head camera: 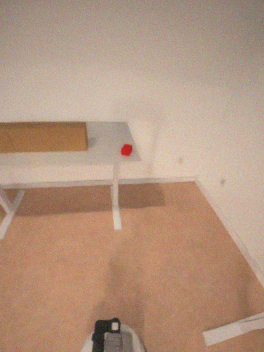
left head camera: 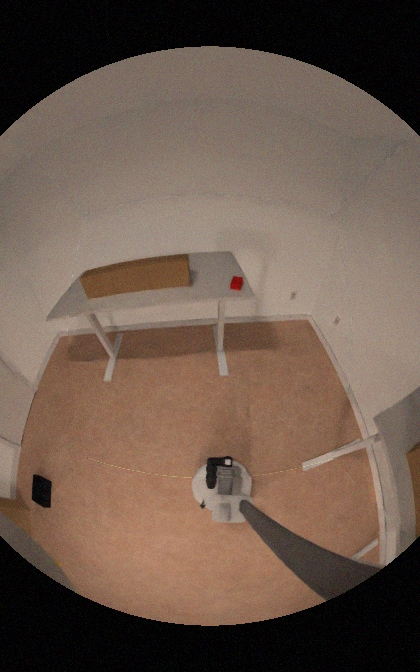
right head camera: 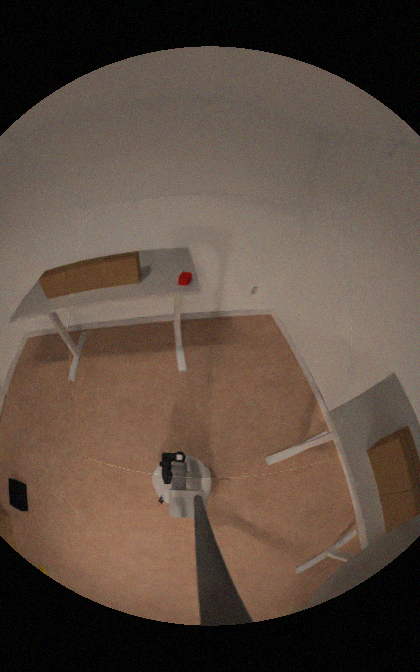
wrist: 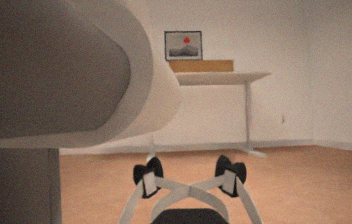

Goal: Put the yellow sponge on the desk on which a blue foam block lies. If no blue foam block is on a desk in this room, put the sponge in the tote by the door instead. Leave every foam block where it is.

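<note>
My gripper (wrist: 189, 169) is open and empty in the wrist view, its two black fingertips apart above the floor. A red foam block (head camera: 126, 150) (left head camera: 236, 283) (right head camera: 185, 278) lies near the right end of the far desk (head camera: 107, 134) (left head camera: 209, 267) (right head camera: 162, 262). The yellow sponge shows as a small yellow patch (left head camera: 58, 564) (right head camera: 43, 569) at the lower left edge of both side head views. The black tote (left head camera: 41, 491) (right head camera: 18, 494) stands on the floor at the left. No blue foam block shows in these views.
A long brown box (head camera: 45, 137) (left head camera: 137, 276) (right head camera: 92, 275) stands on the far desk. Another desk (right head camera: 357, 417) with brown boxes (right head camera: 397, 480) stands at the right, its foot (head camera: 225, 332) on the floor. The wrist view shows a desk (wrist: 220, 78) below a framed picture (wrist: 183, 46).
</note>
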